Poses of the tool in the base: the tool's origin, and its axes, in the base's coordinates. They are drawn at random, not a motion.
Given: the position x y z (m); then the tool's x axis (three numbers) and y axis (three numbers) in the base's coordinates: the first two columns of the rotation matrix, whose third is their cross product.
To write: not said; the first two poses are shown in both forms.
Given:
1: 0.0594 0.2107 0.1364 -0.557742 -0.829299 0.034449 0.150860 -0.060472 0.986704
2: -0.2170 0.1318 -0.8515 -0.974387 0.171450 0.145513 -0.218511 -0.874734 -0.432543
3: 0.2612 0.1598 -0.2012 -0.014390 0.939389 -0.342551 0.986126 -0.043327 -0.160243
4: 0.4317 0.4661 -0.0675 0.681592 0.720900 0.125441 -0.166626 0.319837 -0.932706
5: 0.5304 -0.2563 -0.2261 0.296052 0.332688 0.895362 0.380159 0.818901 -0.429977
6: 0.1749 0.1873 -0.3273 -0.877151 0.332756 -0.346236 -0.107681 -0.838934 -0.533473
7: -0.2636 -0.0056 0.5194 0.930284 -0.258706 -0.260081 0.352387 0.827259 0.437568
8: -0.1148 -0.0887 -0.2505 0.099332 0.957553 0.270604 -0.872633 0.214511 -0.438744
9: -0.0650 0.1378 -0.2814 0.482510 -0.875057 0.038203 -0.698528 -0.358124 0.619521
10: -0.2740 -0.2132 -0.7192 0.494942 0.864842 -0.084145 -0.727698 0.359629 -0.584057
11: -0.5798 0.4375 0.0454 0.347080 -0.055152 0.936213 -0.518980 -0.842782 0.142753
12: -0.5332 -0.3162 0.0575 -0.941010 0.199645 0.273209 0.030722 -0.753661 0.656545
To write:
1: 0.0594 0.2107 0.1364 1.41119 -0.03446 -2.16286
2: -0.2170 0.1318 -0.8515 -0.45248 -0.14603 2.96742
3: 0.2612 0.1598 -0.2012 -2.97019 0.34963 1.58611
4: 0.4317 0.4661 -0.0675 -1.22302 -0.12577 0.81342
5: 0.5304 -0.2563 -0.2261 -1.30737 -1.10924 0.84360
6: 0.1749 0.1873 -0.3273 -0.60486 0.35356 2.77901
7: -0.2636 -0.0056 0.5194 0.47031 0.26311 -0.27124
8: -0.1148 -0.0887 -0.2505 -0.47321 -0.27402 1.46743
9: -0.0650 0.1378 -0.2814 2.47288 -0.03821 -1.06688
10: -0.2740 -0.2132 -0.7192 -0.62628 0.08424 1.05100
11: -0.5798 0.4375 0.0454 2.72330 -1.21169 -0.15759
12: -0.5332 -0.3162 0.0575 0.75119 -0.27673 2.93253
